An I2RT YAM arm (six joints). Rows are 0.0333 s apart.
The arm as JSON. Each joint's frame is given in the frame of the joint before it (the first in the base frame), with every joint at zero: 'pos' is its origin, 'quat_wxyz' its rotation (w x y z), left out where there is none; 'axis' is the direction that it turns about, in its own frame. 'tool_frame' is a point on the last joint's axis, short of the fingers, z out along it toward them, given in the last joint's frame.
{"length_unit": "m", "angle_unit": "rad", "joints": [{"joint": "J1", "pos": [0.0, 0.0, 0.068], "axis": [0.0, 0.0, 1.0]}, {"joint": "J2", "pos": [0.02, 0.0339, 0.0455], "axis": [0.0, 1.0, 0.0]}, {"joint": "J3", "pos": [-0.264, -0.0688, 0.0], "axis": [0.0, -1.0, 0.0]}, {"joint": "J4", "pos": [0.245, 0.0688, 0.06], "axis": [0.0, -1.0, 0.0]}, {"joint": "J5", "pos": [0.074, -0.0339, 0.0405], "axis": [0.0, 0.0, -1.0]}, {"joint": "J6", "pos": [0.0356, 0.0, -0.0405], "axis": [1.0, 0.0, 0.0]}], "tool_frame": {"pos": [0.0, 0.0, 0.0], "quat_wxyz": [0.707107, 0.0, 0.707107, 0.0]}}
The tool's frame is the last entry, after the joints.
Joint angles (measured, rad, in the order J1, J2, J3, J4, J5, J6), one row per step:
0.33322 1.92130 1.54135 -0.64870 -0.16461 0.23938
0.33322 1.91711 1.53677 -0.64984 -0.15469 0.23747
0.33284 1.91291 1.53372 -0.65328 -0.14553 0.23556
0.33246 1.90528 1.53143 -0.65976 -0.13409 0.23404
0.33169 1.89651 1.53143 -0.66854 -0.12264 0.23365
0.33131 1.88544 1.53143 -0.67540 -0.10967 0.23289
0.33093 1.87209 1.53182 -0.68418 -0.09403 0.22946
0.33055 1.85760 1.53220 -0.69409 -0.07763 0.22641
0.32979 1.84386 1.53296 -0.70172 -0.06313 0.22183
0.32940 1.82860 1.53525 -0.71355 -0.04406 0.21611
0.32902 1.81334 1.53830 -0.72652 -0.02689 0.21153
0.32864 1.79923 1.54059 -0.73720 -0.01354 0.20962
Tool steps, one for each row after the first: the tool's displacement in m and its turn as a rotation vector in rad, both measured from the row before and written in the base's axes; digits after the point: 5 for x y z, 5 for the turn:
-0.00099 -0.00071 0.00015 -0.00935 -0.00194 -0.00350
-0.00097 -0.00084 0.00049 -0.00900 -0.00099 -0.00347
-0.00151 -0.00112 0.00189 -0.01032 -0.00258 -0.00495
-0.00154 -0.00129 0.00290 -0.00947 -0.00331 -0.00630
-0.00171 -0.00124 0.00388 -0.00949 -0.00781 -0.00639
-0.00213 -0.00148 0.00475 -0.01260 -0.00995 -0.00555
-0.00243 -0.00161 0.00508 -0.01304 -0.01000 -0.00634
-0.00214 -0.00160 0.00501 -0.01160 -0.01158 -0.00451
-0.00263 -0.00178 0.00578 -0.01620 -0.01191 -0.00570
-0.00278 -0.00175 0.00591 -0.01426 -0.01068 -0.00573
-0.00262 -0.00155 0.00534 -0.00974 -0.00941 -0.00600

